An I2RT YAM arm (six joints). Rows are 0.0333 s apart.
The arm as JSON. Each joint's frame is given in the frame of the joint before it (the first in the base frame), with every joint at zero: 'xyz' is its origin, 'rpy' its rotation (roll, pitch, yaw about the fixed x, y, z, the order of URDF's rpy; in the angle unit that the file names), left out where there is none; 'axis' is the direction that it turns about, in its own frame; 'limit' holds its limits. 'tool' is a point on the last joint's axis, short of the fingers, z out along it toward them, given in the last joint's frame.
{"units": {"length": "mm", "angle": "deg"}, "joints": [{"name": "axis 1", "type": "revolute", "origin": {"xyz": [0.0, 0.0, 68.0]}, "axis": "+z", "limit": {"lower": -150.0, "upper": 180.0}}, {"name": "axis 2", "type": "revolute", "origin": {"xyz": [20.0, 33.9, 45.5]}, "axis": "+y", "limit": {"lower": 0.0, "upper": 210.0}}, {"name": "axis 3", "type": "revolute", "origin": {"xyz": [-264.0, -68.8, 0.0]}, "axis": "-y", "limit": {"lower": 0.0, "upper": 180.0}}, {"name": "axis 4", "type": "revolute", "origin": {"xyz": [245.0, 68.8, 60.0]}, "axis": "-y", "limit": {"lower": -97.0, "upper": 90.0}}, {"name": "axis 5", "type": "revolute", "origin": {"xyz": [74.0, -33.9, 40.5]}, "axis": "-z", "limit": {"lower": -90.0, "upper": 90.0}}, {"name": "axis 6", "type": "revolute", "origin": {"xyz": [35.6, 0.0, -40.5]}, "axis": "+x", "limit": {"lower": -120.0, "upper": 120.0}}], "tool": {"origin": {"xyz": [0.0, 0.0, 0.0], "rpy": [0.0, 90.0, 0.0]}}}
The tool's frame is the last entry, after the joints.
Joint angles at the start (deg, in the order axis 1, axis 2, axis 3, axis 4, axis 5, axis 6):
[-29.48 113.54 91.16 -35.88 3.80 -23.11]
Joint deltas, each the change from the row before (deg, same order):
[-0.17 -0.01 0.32 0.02 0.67 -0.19]
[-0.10 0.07 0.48 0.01 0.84 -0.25]
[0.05 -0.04 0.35 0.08 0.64 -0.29]
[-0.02 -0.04 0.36 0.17 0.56 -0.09]
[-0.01 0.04 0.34 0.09 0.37 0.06]
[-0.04 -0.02 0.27 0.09 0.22 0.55]
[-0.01 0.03 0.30 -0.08 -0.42 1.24]
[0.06 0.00 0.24 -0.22 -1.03 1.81]
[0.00 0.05 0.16 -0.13 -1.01 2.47]
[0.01 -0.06 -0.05 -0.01 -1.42 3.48]
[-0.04 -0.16 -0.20 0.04 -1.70 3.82]
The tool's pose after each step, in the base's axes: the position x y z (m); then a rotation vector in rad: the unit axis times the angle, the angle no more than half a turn. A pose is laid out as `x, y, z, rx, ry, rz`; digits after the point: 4 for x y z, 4 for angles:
0.3751, -0.2167, 0.2264, 0.1759, 2.6356, -0.4309
0.3755, -0.2184, 0.2285, 0.1783, 2.6326, -0.4544
0.3762, -0.2188, 0.2308, 0.1751, 2.6280, -0.4733
0.3767, -0.2197, 0.2333, 0.1776, 2.6207, -0.4905
0.3774, -0.2204, 0.2350, 0.1820, 2.6150, -0.5012
0.3777, -0.2211, 0.2367, 0.1971, 2.6071, -0.5058
0.3783, -0.2213, 0.2380, 0.2222, 2.5975, -0.4908
0.3790, -0.2204, 0.2390, 0.2538, 2.5864, -0.4575
0.3796, -0.2200, 0.2393, 0.3014, 2.5730, -0.4202
0.3799, -0.2191, 0.2394, 0.3677, 2.5531, -0.3675
0.3797, -0.2181, 0.2395, 0.4398, 2.5301, -0.3064

